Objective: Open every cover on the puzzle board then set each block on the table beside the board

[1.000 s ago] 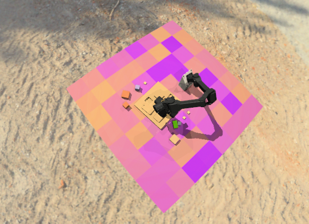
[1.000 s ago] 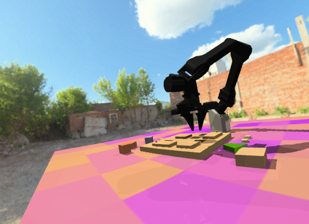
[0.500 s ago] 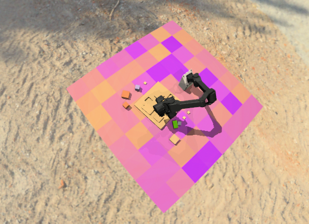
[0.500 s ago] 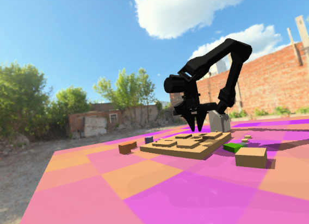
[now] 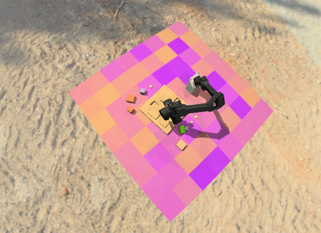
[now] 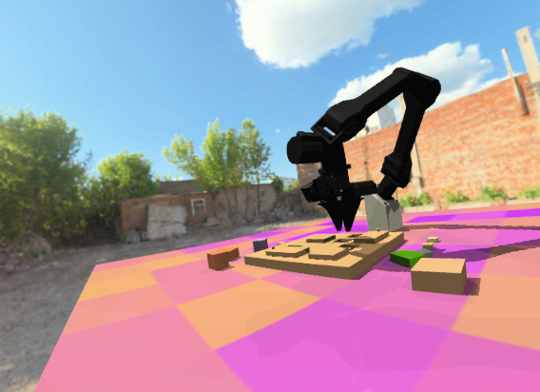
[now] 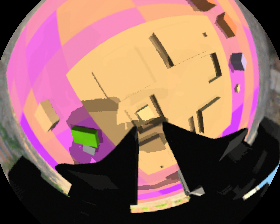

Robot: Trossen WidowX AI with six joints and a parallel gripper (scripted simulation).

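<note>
The tan puzzle board is 1 cm behind my gripper tip, 6 cm to the right of it and 4 cm below it. Round my gripper tip: green block 1 cm behind, 14 cm to the left, 5 cm below; then greyish-purple block 6 cm ahead, 30 cm to the right, 4 cm below; then tan block 7 cm ahead, 23 cm to the left, 5 cm below.
</note>
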